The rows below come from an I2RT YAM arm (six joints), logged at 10 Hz.
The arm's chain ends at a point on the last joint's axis. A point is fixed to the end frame.
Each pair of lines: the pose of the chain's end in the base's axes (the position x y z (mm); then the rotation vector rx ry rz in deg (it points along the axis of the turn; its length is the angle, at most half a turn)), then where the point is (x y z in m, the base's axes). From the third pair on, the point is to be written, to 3 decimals.
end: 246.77, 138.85, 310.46, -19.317, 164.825, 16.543
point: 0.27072 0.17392 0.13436
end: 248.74, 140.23, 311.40, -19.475, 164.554, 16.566
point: 0.27341 0.17549 0.13543
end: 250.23, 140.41, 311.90, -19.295, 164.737, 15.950
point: 0.275 0.174 0.136
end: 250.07, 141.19, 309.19, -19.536, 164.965, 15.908
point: 0.274 0.175 0.133
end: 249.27, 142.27, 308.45, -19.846, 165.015, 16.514
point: 0.272 0.177 0.132
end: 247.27, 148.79, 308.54, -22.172, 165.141, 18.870
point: 0.267 0.188 0.133
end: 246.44, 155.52, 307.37, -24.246, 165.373, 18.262
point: 0.265 0.194 0.131
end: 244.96, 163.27, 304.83, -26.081, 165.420, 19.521
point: 0.261 0.204 0.129
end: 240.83, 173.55, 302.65, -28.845, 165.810, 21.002
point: 0.253 0.216 0.127
